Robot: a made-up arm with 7 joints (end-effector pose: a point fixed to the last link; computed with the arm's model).
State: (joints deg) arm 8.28 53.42 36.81 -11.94 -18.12 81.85 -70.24
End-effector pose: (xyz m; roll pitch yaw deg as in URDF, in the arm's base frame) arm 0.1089 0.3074 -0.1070 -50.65 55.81 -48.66
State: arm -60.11 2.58 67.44 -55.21 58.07 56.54 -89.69
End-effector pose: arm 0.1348 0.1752 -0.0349 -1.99 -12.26 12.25
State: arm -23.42 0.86 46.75 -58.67 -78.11 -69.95 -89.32
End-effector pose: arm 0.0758 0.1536 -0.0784 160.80 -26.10 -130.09
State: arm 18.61 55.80 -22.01 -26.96 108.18 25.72 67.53
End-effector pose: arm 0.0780 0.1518 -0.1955 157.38 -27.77 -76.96
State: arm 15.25 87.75 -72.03 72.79 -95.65 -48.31 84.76
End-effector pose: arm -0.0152 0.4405 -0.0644 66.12 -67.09 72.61
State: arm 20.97 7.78 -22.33 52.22 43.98 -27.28 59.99
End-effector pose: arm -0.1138 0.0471 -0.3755 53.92 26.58 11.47
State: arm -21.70 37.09 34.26 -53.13 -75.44 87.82 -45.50
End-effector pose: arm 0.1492 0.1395 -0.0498 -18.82 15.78 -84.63
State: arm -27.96 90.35 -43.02 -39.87 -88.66 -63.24 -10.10
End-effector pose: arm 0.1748 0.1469 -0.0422 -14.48 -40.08 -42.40
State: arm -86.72 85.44 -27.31 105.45 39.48 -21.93 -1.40
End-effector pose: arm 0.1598 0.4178 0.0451 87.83 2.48 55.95
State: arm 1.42 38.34 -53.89 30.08 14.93 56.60 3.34
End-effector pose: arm 0.0000 0.1774 -0.3526 157.50 47.56 84.55
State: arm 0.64 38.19 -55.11 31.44 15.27 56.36 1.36
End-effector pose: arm 0.0009 0.1783 -0.3541 160.33 47.71 86.61
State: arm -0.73 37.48 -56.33 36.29 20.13 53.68 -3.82
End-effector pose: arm 0.0038 0.1845 -0.3580 166.16 47.35 88.58
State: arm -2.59 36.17 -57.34 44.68 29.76 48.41 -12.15
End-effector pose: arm 0.0082 0.1955 -0.3629 176.61 45.88 91.53
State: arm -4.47 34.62 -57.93 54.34 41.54 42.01 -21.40
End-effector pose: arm 0.0118 0.2074 -0.3665 -169.51 42.45 95.87
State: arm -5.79 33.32 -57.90 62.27 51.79 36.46 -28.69
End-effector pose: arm 0.0127 0.2166 -0.3680 -157.26 37.85 99.65
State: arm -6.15 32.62 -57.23 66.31 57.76 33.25 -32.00
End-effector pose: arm 0.0110 0.2212 -0.3683 -150.80 35.06 101.26
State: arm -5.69 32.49 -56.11 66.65 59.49 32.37 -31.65
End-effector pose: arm 0.0085 0.2218 -0.3684 -149.98 35.36 100.97
